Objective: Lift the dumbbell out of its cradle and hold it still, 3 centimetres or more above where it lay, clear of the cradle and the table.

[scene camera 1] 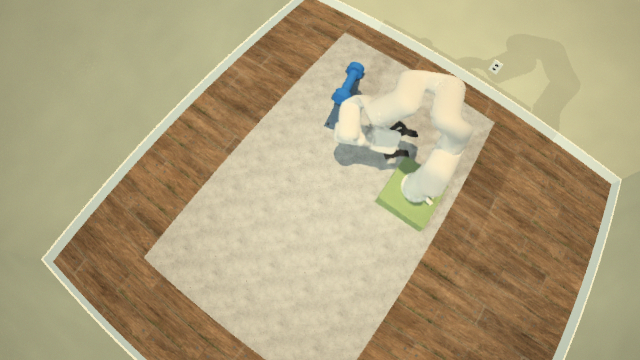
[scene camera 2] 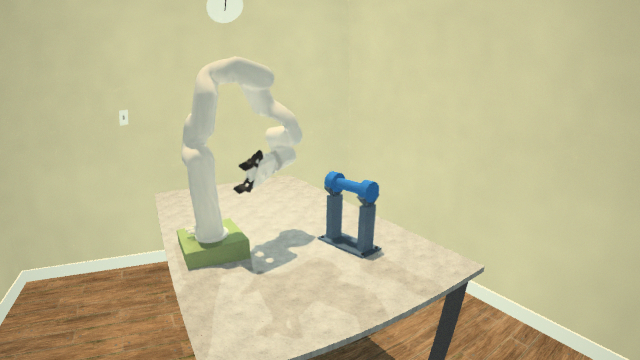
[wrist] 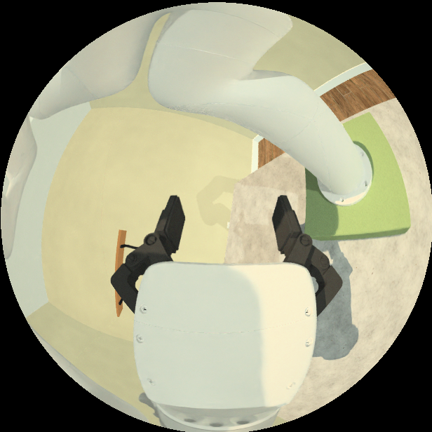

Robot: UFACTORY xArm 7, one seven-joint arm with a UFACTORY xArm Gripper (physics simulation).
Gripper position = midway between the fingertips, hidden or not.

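A blue dumbbell (scene camera 2: pixel 367 189) and a dark blue-grey cradle (scene camera 2: pixel 362 247) are visible. The wrist view does not show the dumbbell, which is hidden by my gripper. My gripper (scene camera 1: pixel 412 144) appears in scene camera 2 (scene camera 2: pixel 238 179) and in the wrist view (wrist: pixel 228 205) as well.
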